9 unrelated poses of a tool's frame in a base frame.
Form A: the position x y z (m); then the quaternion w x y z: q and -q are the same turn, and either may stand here.
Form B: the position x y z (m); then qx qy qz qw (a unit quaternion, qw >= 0). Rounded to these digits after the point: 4 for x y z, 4 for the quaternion.
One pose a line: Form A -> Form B
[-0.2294 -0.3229 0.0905 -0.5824 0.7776 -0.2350 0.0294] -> [-0.2294 -0.3229 0.0905 -0.7776 0.2350 -0.0294 0.5824]
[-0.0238 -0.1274 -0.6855 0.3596 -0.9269 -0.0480 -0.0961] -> [-0.0238 -0.1274 -0.6855 -0.9269 -0.0480 -0.0961 0.3596]
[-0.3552 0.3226 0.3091 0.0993 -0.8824 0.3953 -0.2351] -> [-0.3552 0.3226 0.3091 -0.8824 0.3953 -0.2351 0.0993]
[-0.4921 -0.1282 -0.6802 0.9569 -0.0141 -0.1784 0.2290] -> [-0.4921 -0.1282 -0.6802 -0.0141 -0.1784 0.2290 0.9569]
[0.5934 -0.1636 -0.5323 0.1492 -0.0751 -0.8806 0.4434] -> [0.5934 -0.1636 -0.5323 -0.0751 -0.8806 0.4434 0.1492]
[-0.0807 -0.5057 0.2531 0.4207 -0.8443 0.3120 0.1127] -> [-0.0807 -0.5057 0.2531 -0.8443 0.3120 0.1127 0.4207]
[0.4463 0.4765 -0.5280 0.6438 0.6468 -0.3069 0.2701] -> [0.4463 0.4765 -0.5280 0.6468 -0.3069 0.2701 0.6438]
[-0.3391 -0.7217 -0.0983 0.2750 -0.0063 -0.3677 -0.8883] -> [-0.3391 -0.7217 -0.0983 -0.0063 -0.3677 -0.8883 0.2750]
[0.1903 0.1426 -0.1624 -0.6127 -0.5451 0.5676 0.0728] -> [0.1903 0.1426 -0.1624 0.5451 -0.5676 -0.0728 0.6127]
